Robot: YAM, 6 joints.
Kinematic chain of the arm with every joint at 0, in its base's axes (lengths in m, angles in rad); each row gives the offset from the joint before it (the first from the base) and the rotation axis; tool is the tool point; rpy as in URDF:
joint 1: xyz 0 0 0.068 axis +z
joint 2: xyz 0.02 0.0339 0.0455 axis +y
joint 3: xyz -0.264 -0.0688 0 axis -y
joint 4: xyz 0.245 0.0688 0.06 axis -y
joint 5: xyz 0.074 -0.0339 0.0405 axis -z
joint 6: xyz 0.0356 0 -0.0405 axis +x
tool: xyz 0 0 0 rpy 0 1.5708 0
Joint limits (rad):
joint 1: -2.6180..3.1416
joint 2: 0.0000..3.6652
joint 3: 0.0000..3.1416
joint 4: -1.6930..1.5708
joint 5: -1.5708..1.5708
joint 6: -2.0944..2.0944
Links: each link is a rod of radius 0.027 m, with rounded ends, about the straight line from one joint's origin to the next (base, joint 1, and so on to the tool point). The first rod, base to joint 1, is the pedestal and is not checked.
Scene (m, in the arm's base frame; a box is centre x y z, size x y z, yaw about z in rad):
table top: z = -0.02
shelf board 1: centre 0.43 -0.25 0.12 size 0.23 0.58 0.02 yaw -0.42
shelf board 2: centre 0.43 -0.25 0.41 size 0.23 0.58 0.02 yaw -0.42
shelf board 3: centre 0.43 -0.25 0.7 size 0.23 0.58 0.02 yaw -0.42
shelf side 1: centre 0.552 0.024 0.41 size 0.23 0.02 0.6 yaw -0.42
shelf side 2: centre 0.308 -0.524 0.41 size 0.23 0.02 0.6 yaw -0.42
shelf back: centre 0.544 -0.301 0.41 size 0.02 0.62 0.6 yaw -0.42
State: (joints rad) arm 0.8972 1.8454 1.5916 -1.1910 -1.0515 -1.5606
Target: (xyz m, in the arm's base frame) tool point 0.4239 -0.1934 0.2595
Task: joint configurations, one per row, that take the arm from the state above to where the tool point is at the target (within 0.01 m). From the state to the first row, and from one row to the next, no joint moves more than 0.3 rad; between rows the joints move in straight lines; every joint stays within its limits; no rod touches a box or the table.
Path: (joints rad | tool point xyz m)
1: 0.6044 1.7730 1.3687 -1.0948 -0.9061 -1.4055 | 0.2546 0.2099 0.2352
2: 0.3116 1.7007 1.1459 -0.9987 -0.7606 -1.2503 | 0.2740 0.1140 0.1974
3: 0.0188 1.6283 0.9230 -0.9025 -0.6152 -1.0952 | 0.2564 0.0254 0.1609
4: -0.2740 1.5559 0.7001 -0.8064 -0.4697 -0.9400 | 0.2088 -0.0419 0.1265
5: -0.5668 1.4836 0.4772 -0.7102 -0.3243 -0.7849 | 0.1437 -0.0780 0.0950
6: -0.8596 1.4112 0.2544 -0.6141 -0.1789 -0.6298 | 0.0765 -0.0791 0.0671
7: -0.7981 1.5372 0.5404 -0.6586 -0.3087 -0.7849 | 0.1372 -0.1252 0.0967
8: -0.7366 1.6633 0.8263 -0.7031 -0.4384 -0.9400 | 0.2000 -0.1610 0.1284
9: -0.6751 1.7893 1.1123 -0.7476 -0.5682 -1.0952 | 0.2625 -0.1856 0.1616
10: -0.6136 1.9153 1.3983 -0.7920 -0.6980 -1.2503 | 0.3222 -0.1990 0.1952
11: -0.5521 2.0414 1.6843 -0.8365 -0.8278 -1.4055 | 0.3768 -0.2013 0.2282
12: -0.4906 2.1674 1.9703 -0.8810 -0.9576 -1.5606 | 0.4239 -0.1934 0.2595

